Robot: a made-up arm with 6 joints.
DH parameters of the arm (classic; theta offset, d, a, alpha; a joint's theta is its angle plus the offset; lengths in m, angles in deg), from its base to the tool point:
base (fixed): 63.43 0 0.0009 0
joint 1: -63.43 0.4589 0.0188 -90
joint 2: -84.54 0 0.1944 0
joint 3: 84.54 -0.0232 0.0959 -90
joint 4: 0 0.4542 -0.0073 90
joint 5: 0 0.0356 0.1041 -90
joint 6: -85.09 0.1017 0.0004 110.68
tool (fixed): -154.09 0.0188 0 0
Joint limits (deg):
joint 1: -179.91..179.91
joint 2: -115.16..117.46
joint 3: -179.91..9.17
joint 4: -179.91..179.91
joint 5: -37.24..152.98
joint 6: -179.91..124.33
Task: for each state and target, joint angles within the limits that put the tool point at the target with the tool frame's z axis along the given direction. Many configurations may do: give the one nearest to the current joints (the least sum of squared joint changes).
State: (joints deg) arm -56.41 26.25 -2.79 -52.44 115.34 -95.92
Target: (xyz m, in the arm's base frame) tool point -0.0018 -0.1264 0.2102 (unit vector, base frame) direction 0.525 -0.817 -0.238
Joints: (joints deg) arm -28.98 13.35 -13.08 -44.76 145.78 -88.59
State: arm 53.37 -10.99 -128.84 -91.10 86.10 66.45
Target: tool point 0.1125 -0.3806 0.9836 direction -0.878 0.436 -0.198
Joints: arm 88.32 -61.23 -149.49 -62.78 123.63 37.49
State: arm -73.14 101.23 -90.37 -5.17 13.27 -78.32
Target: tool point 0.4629 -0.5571 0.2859 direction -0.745 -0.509 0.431
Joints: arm -51.20 58.99 -106.11 -11.52 8.40 -96.86
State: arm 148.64 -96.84 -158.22 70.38 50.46 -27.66
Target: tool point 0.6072 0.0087 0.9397 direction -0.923 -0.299 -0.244
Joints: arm 178.22 -64.91 -153.12 74.60 34.80 -34.46
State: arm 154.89 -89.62 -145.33 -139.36 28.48 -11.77
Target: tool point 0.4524 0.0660 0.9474 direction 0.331 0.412 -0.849
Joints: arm 179.91 -101.29 -101.60 -178.83 22.82 20.37
